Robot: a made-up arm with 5 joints.
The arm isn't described. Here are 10 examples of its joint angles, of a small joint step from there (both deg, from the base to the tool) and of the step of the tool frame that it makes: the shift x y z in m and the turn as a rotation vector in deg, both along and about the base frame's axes.
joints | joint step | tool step
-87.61 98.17 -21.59 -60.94 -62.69 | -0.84 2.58 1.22 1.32 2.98 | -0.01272 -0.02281 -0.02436 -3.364 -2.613 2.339
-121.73 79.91 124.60 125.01 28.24 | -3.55 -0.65 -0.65 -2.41 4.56 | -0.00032 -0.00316 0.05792 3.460 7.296 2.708
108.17 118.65 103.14 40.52 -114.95 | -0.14 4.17 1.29 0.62 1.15 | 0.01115 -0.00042 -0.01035 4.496 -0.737 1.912
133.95 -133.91 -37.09 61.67 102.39 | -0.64 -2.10 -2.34 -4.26 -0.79 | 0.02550 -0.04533 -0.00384 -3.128 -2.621 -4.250
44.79 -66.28 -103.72 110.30 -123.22 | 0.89 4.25 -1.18 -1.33 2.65 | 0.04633 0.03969 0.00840 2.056 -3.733 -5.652
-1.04 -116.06 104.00 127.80 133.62 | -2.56 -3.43 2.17 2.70 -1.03 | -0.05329 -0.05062 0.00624 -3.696 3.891 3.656
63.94 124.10 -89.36 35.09 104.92 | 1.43 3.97 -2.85 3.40 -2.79 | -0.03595 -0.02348 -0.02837 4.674 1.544 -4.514
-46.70 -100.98 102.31 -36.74 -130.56 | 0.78 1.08 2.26 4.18 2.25 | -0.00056 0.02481 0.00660 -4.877 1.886 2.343
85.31 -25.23 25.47 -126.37 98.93 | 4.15 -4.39 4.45 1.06 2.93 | 0.06018 -0.02772 0.03245 -4.004 0.786 5.319
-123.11 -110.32 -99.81 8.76 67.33 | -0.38 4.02 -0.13 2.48 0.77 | 0.01668 0.04367 0.00568 -3.631 0.856 -0.342
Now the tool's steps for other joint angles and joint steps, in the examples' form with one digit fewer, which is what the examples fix.
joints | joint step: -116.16 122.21 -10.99 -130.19 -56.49 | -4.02 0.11 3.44 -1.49 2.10
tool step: -0.0235 0.0052 0.0328 1.63 -1.08 0.64
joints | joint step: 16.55 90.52 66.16 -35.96 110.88 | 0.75 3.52 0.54 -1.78 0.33
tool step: 0.0110 -0.0026 0.0022 -0.80 -1.42 -3.43
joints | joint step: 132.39 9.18 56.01 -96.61 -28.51 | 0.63 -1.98 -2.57 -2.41 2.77
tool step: 0.0060 -0.0349 0.0069 -2.65 -2.39 -2.55
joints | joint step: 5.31 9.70 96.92 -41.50 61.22 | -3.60 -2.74 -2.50 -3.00 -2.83
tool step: -0.0377 -0.0018 0.0089 -5.11 1.08 4.20
